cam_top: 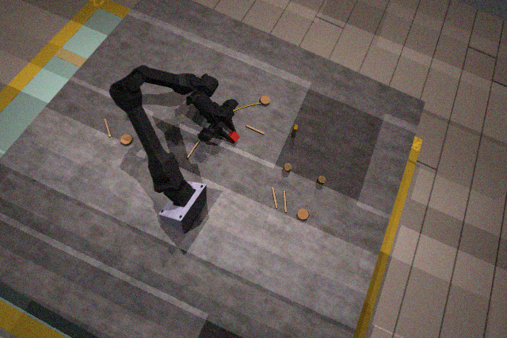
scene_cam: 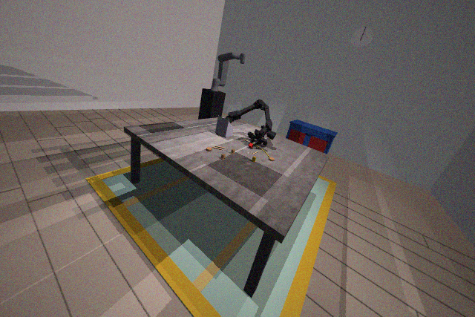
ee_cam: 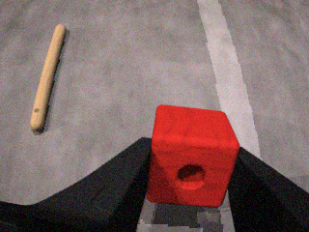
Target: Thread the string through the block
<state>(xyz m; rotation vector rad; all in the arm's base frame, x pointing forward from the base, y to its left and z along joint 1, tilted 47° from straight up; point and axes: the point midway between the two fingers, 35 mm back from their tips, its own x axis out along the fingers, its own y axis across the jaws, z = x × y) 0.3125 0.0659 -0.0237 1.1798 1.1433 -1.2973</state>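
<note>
Now: gripper tip right at the red block. The rest, counted from my gripper tip: round wooden block (23 cm to the right, 1 cm below); yellow block (18 cm to the right, 15 cm ahead, 1 cm below); round wooden button (21 cm ahead, 2 cm to the right, 2 cm below).
</note>
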